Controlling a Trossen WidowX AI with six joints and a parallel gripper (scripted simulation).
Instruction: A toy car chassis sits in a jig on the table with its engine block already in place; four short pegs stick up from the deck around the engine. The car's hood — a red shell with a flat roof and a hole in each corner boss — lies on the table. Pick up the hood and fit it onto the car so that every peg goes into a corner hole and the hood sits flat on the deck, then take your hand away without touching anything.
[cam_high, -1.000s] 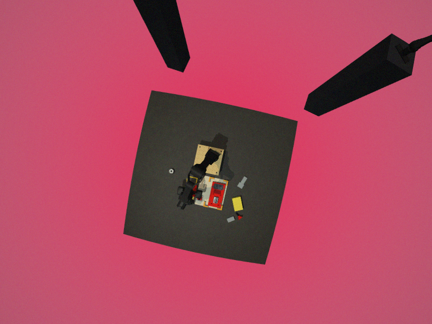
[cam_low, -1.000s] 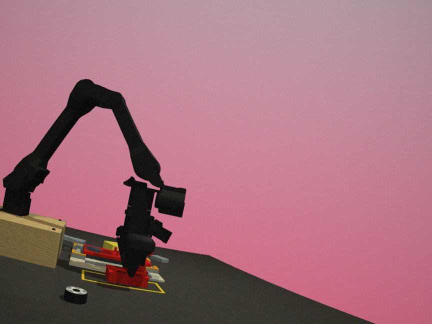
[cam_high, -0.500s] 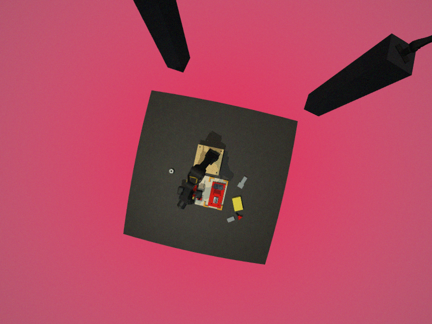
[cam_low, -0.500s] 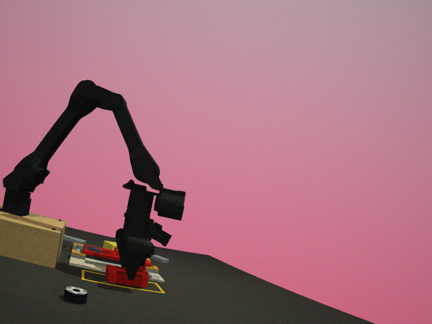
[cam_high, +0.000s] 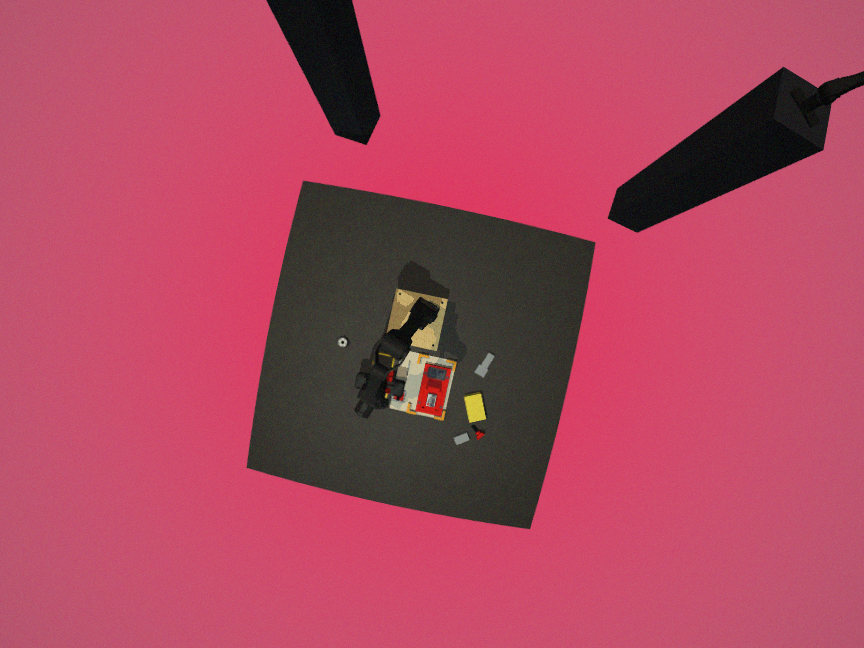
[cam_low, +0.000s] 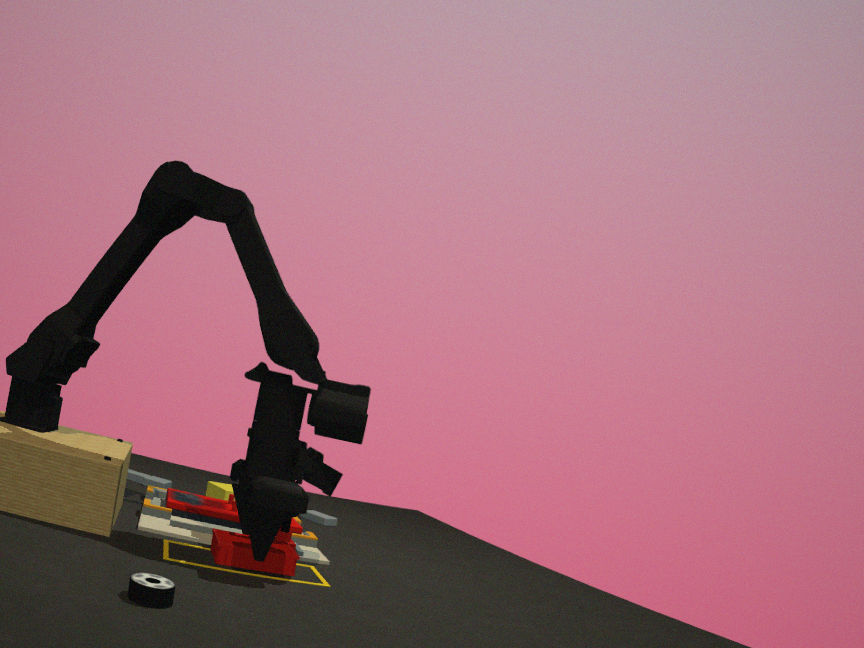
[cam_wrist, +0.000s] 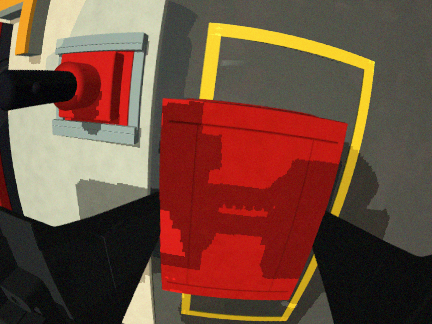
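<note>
The engine block lies 21 cm to the left of my gripper tip and 1 cm above it. Round my gripper tip: pale jig plate (4 cm behind, 17 cm to the left); hood (right at my gripper tip); black wheel (8 cm behind, 21 cm to the right).
</note>
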